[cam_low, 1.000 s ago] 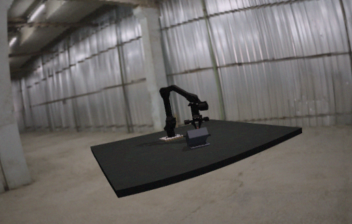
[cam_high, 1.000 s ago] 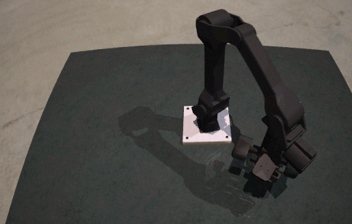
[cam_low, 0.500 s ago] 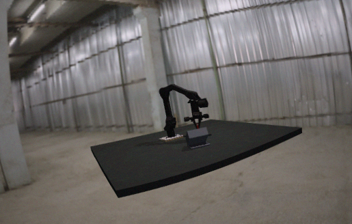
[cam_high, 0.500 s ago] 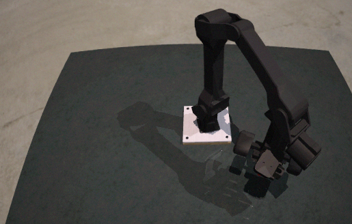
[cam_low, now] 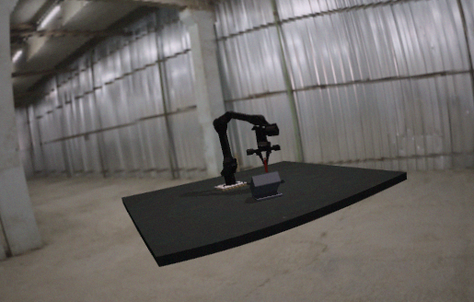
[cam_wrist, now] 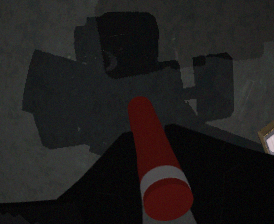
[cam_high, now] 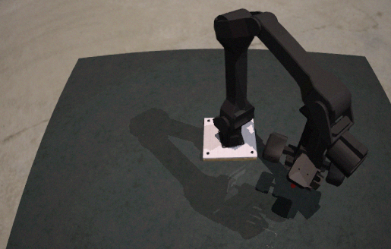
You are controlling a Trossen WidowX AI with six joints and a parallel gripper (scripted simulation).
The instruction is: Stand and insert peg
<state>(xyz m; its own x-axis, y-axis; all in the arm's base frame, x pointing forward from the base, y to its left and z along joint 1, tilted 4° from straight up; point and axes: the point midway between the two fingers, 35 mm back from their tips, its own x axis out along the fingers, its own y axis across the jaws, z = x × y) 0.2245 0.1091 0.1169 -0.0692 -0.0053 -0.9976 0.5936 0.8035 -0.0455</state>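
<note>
The sloped grey panel lies 200 mm ahead of my gripper tip, 180 mm to the right of it and 50 mm below it. Also, from my gripper tip: red peg 20 mm above.
</note>
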